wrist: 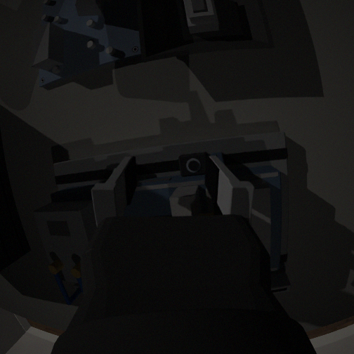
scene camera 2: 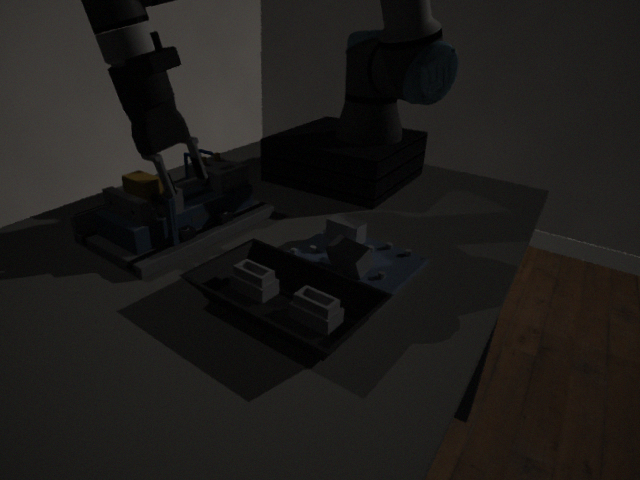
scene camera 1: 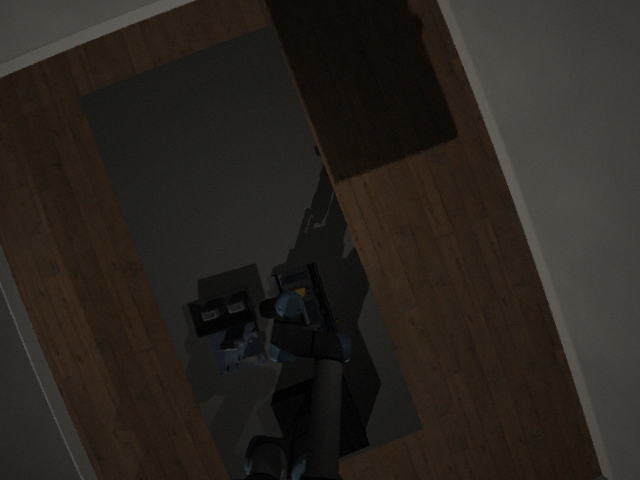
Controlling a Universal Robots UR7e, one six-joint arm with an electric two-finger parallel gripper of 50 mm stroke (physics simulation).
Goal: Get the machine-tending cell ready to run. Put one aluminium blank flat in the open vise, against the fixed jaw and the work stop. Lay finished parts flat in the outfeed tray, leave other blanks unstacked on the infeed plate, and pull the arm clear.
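Places are measured from the arm's base along level axes (x up, y ahead, z left), in metres.
Pixels of known places: gripper, fingertip midpoint: (scene camera 2: 187, 185); arm's base, link origin: (scene camera 2: 368, 136).
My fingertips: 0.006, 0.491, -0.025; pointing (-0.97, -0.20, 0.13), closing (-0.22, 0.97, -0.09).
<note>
Ahead of a thing's pixels: the offset from my fingertips to its top centre, as dx, dy, dz. "spot": to the spot under its first point.
My gripper (scene camera 2: 188, 189) (wrist: 170, 170) is open over the vise @[-0.010, -0.034, -0.080] (scene camera 2: 124, 235) (wrist: 250, 145), its fingers pointing down into it. A pale grey block (wrist: 184, 200) shows low between the fingers in the wrist view, partly hidden by the gripper body; whether it is a blank seated against the fixed jaw and work stop cannot be told. Two grey blanks @[-0.066, -0.180, +0.180] (scene camera 2: 347, 229) @[-0.055, -0.101, +0.239] (scene camera 2: 351, 255) are on the blue infeed plate @[-0.101, -0.130, +0.225] (scene camera 2: 403, 268) (scene camera 1: 227, 359); the nearer looks tilted. Two finished parts @[spot: -0.070, +0.048, +0.189] (scene camera 2: 254, 280) @[spot: -0.071, +0.046, +0.290] (scene camera 2: 316, 310) (scene camera 1: 209, 313) (scene camera 1: 236, 305) sit apart in the black outfeed tray (scene camera 2: 292, 268), openings up.
A yellow block @[+0.006, +0.033, -0.074] (scene camera 2: 142, 184) (scene camera 1: 299, 292) stands at the vise's far side. Blue hoses and brass fittings (wrist: 55, 268) rise at the vise's other end. Small pegs @[spot: -0.095, -0.111, +0.291] (scene camera 2: 381, 275) (wrist: 92, 44) stand on the infeed plate. The robot's black base block (scene camera 2: 320, 165) is behind.
</note>
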